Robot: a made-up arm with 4 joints.
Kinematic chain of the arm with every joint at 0, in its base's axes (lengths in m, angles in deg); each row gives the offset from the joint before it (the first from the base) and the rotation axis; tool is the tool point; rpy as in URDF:
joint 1: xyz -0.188 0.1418 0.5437 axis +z
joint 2: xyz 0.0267 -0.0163 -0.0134 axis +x
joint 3: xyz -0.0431 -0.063 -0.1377 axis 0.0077 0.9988 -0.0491
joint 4: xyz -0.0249 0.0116 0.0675 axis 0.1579 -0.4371 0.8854
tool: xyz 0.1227 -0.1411 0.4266 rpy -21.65 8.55 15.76
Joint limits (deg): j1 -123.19..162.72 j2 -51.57..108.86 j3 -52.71..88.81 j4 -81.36..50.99
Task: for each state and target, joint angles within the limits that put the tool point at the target. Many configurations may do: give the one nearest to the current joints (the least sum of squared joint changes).
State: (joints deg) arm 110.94 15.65 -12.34 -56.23
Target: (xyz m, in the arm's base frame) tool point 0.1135 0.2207 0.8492
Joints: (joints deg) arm 128.12 -0.71 -29.04 -74.20
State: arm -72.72 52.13 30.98 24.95
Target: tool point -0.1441 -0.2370 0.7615
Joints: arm -42.92 10.12 30.22 27.51
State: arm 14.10 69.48 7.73 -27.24
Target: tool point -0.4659 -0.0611 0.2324
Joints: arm -5.81 106.07 -44.90 -35.57
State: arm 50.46 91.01 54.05 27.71
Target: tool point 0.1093 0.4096 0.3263
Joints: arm 82.92 93.75 32.06 27.87
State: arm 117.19 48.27 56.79 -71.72
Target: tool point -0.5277 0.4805 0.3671
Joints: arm 162.72 46.01 54.02 -48.85
